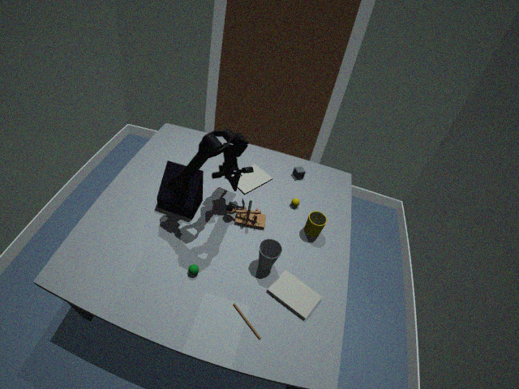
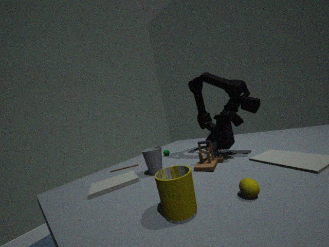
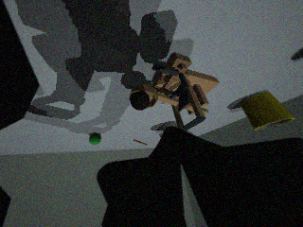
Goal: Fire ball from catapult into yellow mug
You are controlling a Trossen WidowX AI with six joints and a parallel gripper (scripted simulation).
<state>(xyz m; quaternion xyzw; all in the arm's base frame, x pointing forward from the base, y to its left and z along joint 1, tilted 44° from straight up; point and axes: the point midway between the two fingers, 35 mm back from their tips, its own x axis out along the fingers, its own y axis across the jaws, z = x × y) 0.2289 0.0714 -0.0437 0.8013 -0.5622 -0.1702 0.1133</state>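
My gripper tip is 70 mm above the dark ball, 50 mm to the left of it and 10 mm past it. Also, from my gripper tip: grey cup: 260 mm to the right, 210 mm ahead, 100 mm below; yellow ball: 300 mm ahead, 130 mm to the left, 110 mm below; wooden catapult: 80 mm below, 60 mm ahead, 30 mm to the right.
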